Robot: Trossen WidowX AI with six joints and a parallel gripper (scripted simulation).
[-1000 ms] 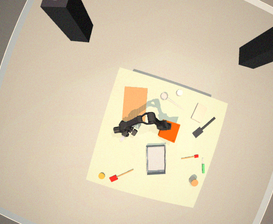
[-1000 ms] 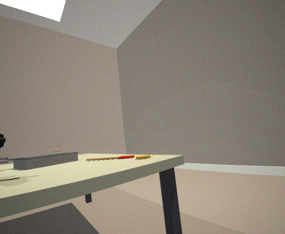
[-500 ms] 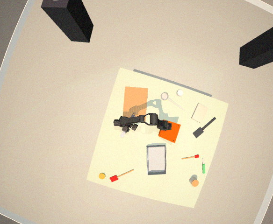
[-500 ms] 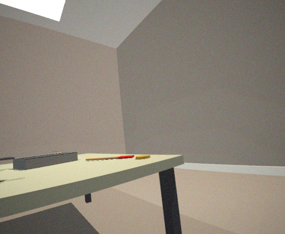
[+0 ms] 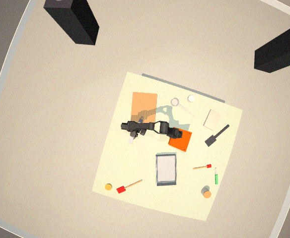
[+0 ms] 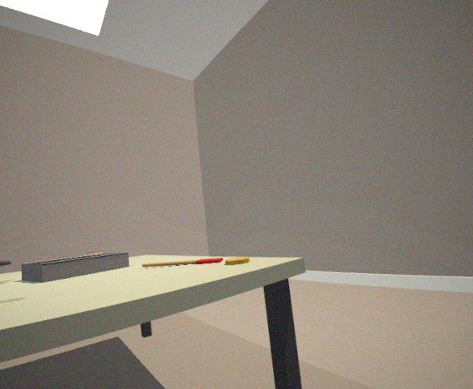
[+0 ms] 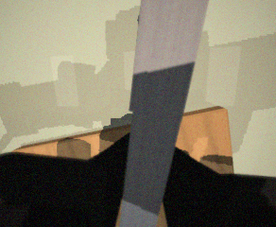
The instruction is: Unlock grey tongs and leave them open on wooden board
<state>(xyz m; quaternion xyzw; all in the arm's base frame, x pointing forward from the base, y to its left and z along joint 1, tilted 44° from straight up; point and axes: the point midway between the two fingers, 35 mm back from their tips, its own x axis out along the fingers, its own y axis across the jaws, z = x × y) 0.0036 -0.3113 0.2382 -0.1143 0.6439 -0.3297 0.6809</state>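
Right now my gripper tip is 18 cm past the wooden board, 3 cm to the right of it and 3 cm above it. The rest, counted from my gripper tip: yellow disc 65 cm ahead, 20 cm to the right, 3 cm below; then roasting tin 36 cm ahead, 34 cm to the left, 1 cm below; then white disc 48 cm to the left, 38 cm behind, 2 cm below.
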